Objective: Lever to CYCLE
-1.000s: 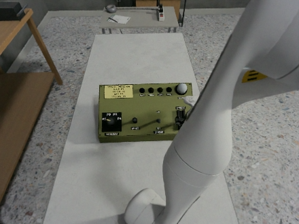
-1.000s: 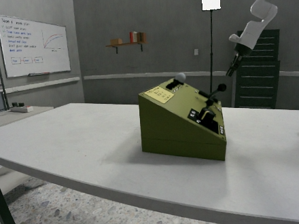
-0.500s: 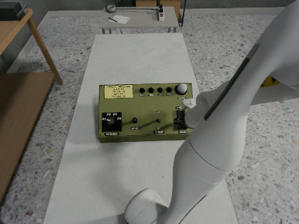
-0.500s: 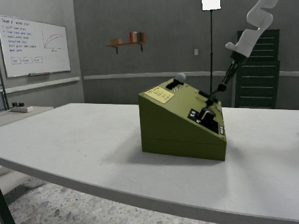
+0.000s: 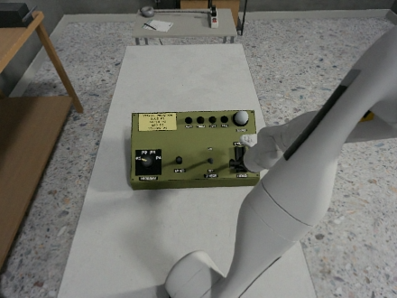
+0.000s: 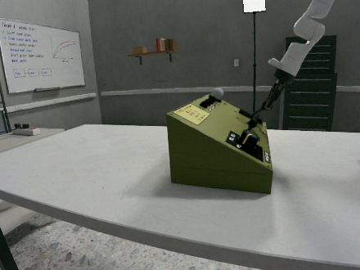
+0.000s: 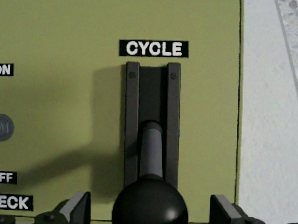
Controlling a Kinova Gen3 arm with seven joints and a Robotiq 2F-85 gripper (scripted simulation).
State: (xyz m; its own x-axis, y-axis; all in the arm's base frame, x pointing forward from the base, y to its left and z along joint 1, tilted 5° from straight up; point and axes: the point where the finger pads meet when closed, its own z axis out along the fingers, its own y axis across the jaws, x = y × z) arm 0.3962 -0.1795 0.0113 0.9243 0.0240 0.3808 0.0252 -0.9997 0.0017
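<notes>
The black ball-topped lever is 40 mm ahead of my hand and 30 mm below it. From my hand the other things lie so: black rotary selector 370 mm to the left, 60 mm ahead, 40 mm below; mode button 240 mm to the left, 60 mm ahead, 40 mm below; grey check toggle 120 mm to the left, 50 mm ahead, 40 mm below.
</notes>
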